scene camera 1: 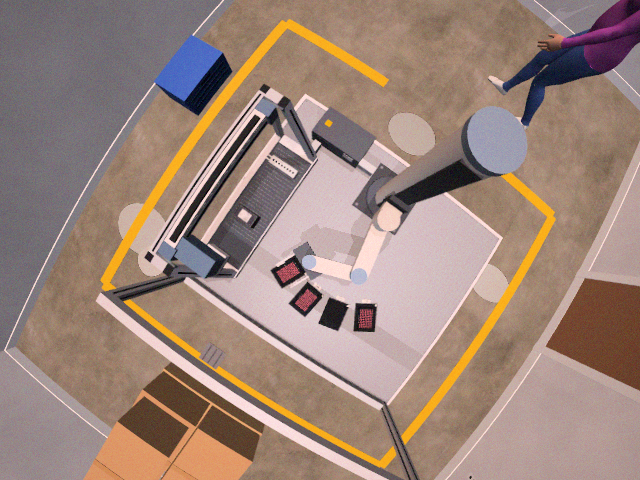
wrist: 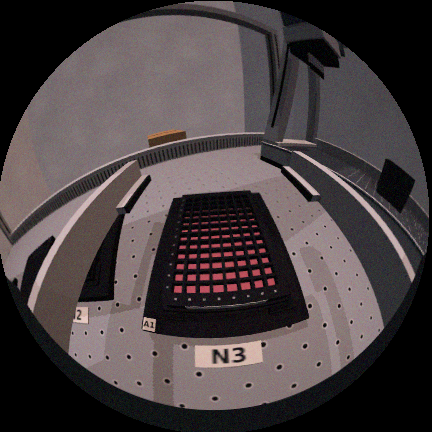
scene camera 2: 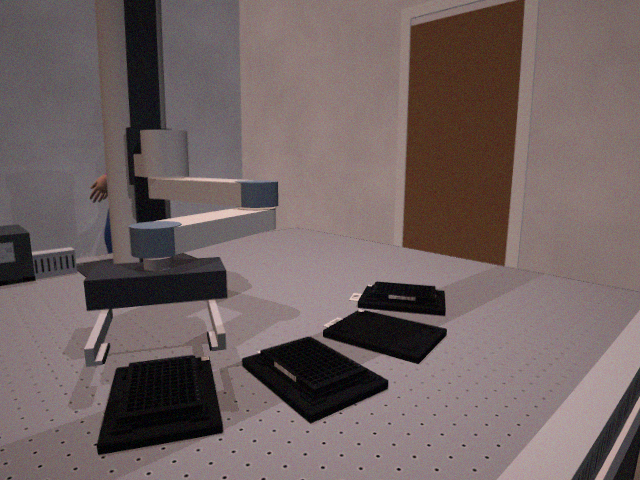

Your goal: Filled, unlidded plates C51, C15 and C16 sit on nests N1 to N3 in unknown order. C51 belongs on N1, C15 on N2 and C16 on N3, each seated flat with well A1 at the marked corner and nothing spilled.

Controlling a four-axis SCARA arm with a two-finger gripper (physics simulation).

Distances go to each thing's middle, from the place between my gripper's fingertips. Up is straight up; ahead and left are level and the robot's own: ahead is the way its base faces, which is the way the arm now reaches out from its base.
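My gripper is 2 cm past the plate C16 (scene camera 2: 162, 391), 1 cm to the right of it and 6 cm above it. Counted from my gripper: nest N2 (scene camera 2: 284, 390), 5 cm ahead, 18 cm to the left, 7 cm below; nest N3 (scene camera 2: 172, 432), 1 cm to the left, 2 cm behind, 7 cm below; out nest (scene camera 2: 380, 333), 3 cm ahead, 35 cm to the left, 7 cm below. Going by their middles, the out nest is the farthest from my gripper of the things named here.
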